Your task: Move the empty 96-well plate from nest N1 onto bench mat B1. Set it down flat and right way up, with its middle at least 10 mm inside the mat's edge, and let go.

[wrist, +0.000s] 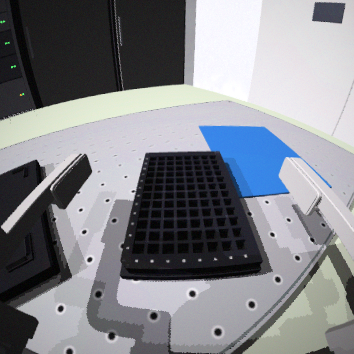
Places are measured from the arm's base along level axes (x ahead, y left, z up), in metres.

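Pixels of known places: end effector, tool point: (pixel 184 181).
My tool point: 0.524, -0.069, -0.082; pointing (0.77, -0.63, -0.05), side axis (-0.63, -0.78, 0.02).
Note:
Behind a point stands the place of what it marks, as x, y, z.
The black 96-well plate (pixel 186 207) {0.524, -0.072, -0.108} lies flat with its wells up, in the middle of the wrist view. Its underside is hidden, so I cannot tell what bears it. The blue bench mat (pixel 265 162) {0.527, -0.200, -0.120} lies beyond it to the right; the plate's far right side hides part of the mat's near left edge. A black nest (pixel 42 247) {0.551, 0.030, -0.110} with raised corner pieces stands at the left, partly behind a finger; no label is readable. My gripper (pixel 186 184) {0.524, -0.069, -0.082} is open, one finger to each side of the plate, with wide gaps and no contact.
The grey perforated board (pixel 192 317) {0.468, -0.032, -0.122} lies under these things, its curved edge at the lower right. A pale green surface (pixel 145 97) {0.982, -0.272, -0.135} runs beyond it. Dark cabinets (pixel 70 50) and a rack with green lights (pixel 12 82) stand at the back, with a white wall at the right.

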